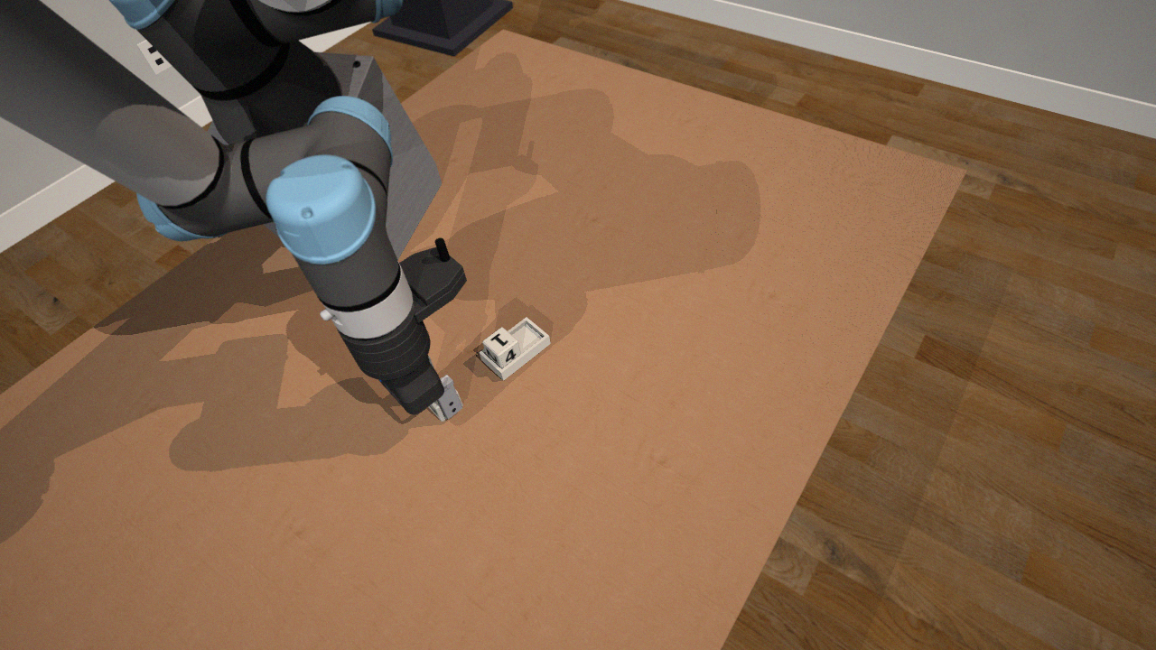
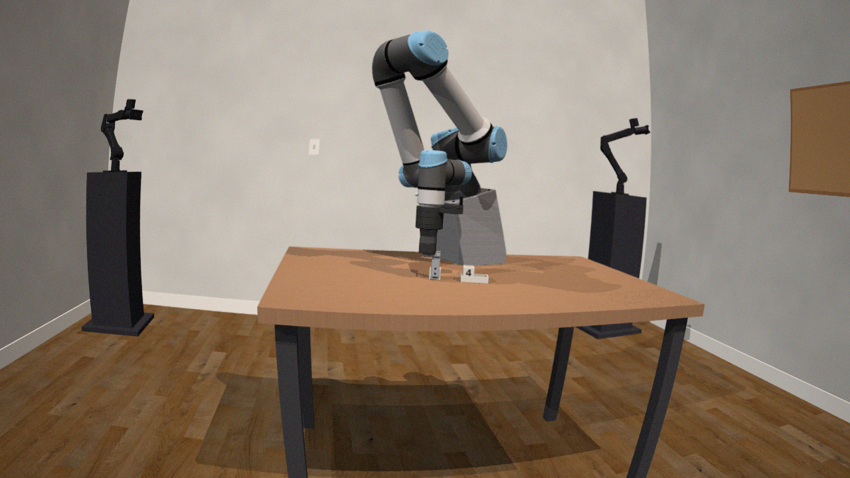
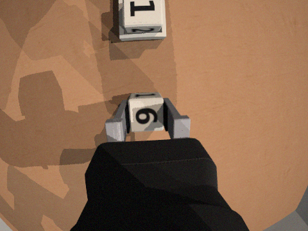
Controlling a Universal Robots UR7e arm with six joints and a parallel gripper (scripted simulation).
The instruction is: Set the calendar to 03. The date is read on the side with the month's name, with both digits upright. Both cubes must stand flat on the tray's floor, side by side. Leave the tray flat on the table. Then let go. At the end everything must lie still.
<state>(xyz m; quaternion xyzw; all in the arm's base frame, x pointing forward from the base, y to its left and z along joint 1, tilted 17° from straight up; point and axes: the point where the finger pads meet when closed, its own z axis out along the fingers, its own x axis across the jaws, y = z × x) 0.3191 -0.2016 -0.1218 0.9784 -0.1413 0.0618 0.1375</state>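
My hand is 3 cm short of the white tray, 11 cm to the right of it and 2 cm above it.
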